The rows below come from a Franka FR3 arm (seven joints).
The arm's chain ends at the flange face. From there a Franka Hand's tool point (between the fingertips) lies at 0.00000 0.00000 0.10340 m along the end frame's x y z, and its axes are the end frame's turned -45 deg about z.
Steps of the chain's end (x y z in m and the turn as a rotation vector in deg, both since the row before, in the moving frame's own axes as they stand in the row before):
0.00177 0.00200 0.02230 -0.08 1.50 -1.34
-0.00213 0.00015 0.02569 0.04 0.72 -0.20
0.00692 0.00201 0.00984 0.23 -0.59 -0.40
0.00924 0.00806 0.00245 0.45 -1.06 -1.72
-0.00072 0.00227 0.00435 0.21 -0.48 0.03
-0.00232 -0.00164 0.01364 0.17 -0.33 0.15
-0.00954 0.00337 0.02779 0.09 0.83 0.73
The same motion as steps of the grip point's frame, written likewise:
0.00167 0.00466 0.02226 -1.12 1.00 -1.34
-0.00064 -0.00053 0.02568 -0.48 0.54 -0.20
0.00301 0.00527 0.00983 0.58 -0.25 -0.40
0.00003 0.01032 0.00243 1.07 -0.43 -1.72
-0.00246 0.00022 0.00435 0.49 -0.19 0.03
-0.00068 -0.00344 0.01364 0.35 -0.11 0.15
-0.00796 -0.00341 0.02778 -0.52 0.65 0.73

